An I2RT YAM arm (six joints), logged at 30 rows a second.
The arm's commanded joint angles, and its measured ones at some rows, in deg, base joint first. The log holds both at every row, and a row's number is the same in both.
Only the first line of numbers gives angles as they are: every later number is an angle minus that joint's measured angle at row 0.
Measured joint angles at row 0:
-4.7, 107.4, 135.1, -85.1, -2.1, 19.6
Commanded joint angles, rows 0 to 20:
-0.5, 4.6, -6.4, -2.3, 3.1, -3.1
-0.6, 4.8, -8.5, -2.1, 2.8, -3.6
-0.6, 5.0, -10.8, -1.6, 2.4, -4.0
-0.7, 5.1, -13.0, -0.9, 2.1, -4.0
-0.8, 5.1, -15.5, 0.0, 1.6, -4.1
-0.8, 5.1, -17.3, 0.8, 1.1, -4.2
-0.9, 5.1, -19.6, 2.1, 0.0, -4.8
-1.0, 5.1, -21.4, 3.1, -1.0, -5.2
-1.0, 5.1, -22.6, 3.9, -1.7, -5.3
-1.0, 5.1, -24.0, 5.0, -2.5, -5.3
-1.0, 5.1, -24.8, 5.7, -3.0, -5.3
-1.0, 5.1, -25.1, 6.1, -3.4, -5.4
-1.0, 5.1, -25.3, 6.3, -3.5, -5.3
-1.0, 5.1, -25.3, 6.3, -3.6, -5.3
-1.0, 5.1, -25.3, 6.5, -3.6, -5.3
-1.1, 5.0, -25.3, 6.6, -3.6, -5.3
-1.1, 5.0, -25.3, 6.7, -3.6, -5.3
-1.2, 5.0, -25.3, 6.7, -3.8, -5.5
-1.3, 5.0, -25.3, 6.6, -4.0, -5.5
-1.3, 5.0, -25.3, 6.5, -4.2, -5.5
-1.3, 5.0, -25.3, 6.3, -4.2, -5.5
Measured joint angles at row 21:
-0.8, 6.4, -25.2, 6.5, -3.2, -4.4
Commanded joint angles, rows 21 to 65:
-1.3, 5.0, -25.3, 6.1, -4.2, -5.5
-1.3, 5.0, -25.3, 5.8, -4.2, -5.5
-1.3, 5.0, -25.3, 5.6, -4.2, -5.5
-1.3, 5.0, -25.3, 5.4, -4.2, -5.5
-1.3, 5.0, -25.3, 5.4, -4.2, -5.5
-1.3, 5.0, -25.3, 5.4, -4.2, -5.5
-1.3, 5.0, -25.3, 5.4, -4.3, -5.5
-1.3, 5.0, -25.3, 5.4, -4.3, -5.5
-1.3, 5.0, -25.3, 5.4, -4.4, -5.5
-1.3, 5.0, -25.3, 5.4, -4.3, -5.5
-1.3, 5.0, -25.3, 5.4, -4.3, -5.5
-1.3, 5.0, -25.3, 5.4, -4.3, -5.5
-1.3, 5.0, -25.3, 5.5, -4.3, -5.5
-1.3, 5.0, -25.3, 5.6, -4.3, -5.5
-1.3, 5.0, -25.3, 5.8, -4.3, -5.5
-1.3, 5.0, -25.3, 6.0, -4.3, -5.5
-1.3, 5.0, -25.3, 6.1, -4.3, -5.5
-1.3, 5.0, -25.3, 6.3, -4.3, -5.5
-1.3, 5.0, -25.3, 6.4, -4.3, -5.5
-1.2, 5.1, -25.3, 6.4, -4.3, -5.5
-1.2, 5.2, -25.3, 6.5, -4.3, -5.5
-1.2, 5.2, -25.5, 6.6, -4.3, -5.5
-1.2, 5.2, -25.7, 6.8, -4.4, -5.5
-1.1, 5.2, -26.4, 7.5, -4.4, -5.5
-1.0, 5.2, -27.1, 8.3, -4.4, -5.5
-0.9, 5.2, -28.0, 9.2, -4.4, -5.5
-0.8, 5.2, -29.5, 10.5, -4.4, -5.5
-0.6, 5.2, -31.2, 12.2, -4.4, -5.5
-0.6, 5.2, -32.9, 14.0, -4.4, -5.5
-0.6, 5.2, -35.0, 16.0, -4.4, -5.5
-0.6, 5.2, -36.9, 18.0, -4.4, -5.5
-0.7, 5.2, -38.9, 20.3, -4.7, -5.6
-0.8, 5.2, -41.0, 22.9, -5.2, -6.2
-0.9, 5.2, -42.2, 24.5, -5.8, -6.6
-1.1, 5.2, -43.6, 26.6, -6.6, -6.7
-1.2, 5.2, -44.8, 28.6, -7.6, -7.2
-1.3, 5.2, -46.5, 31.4, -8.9, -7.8
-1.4, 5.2, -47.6, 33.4, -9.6, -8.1
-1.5, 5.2, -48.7, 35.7, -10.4, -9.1
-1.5, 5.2, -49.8, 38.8, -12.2, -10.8
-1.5, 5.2, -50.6, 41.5, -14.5, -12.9
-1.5, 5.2, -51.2, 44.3, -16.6, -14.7
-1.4, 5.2, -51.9, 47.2, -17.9, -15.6
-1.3, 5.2, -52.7, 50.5, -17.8, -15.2
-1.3, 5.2, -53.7, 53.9, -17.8, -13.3
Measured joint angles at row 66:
-1.0, 6.1, -51.7, 49.0, -13.0, -11.5
